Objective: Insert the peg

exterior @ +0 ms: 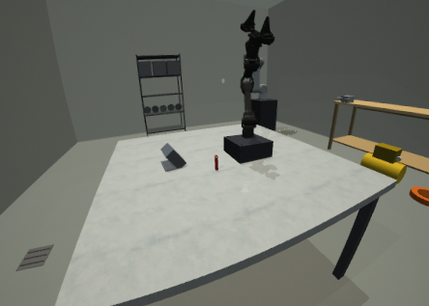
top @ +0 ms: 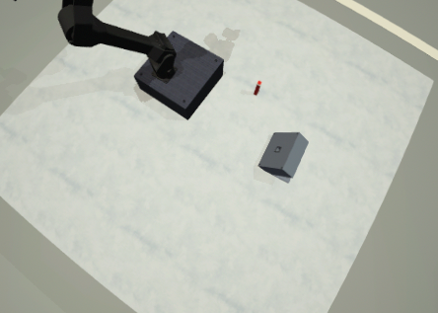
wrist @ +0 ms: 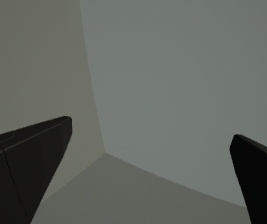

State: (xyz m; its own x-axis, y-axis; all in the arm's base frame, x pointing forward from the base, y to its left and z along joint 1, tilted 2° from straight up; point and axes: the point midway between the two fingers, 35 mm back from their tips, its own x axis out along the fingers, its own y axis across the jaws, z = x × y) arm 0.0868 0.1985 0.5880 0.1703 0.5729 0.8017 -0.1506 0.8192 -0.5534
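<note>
My gripper tip is 210 mm short of the red square-sided peg, 50 mm to the left of it and 660 mm above it. From my gripper tip the other things lie so: sloped panel (390 mm ahead, 220 mm to the right, 670 mm below).
</note>
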